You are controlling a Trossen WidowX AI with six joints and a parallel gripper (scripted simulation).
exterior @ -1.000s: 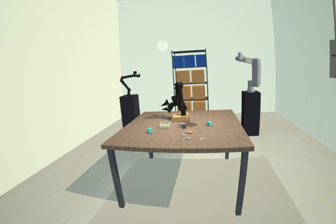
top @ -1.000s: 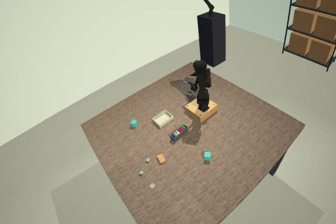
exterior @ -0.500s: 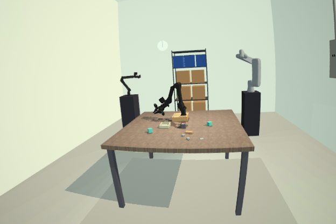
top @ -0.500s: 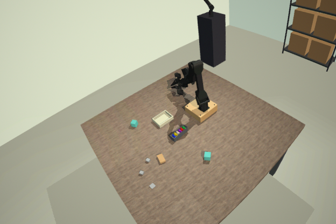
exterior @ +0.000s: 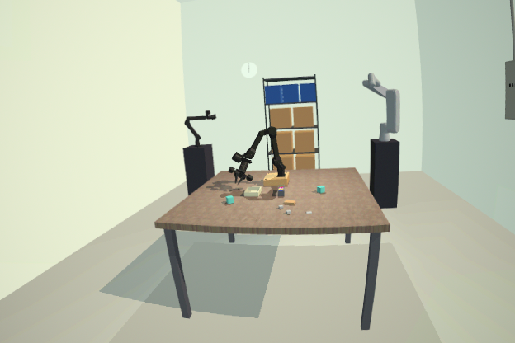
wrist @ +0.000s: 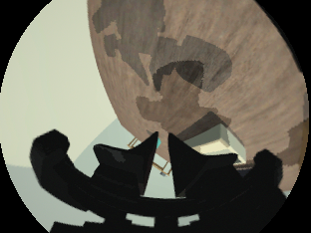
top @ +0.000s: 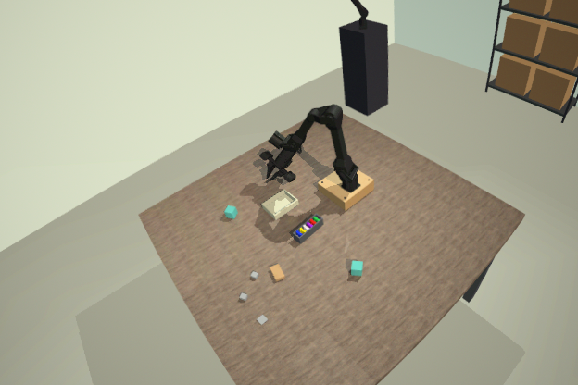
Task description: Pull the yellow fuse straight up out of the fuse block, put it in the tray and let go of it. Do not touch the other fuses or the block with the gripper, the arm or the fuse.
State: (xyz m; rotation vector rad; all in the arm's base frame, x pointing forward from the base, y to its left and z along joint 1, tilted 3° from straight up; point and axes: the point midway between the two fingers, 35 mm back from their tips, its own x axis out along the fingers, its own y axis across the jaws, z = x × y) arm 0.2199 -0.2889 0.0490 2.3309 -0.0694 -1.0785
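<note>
My gripper tip is now 60 mm short of the yellow fuse, 330 mm to the right of it and 40 mm above it. Round my gripper tip: cream tray (30 mm ahead, 120 mm to the left, 60 mm below).
</note>
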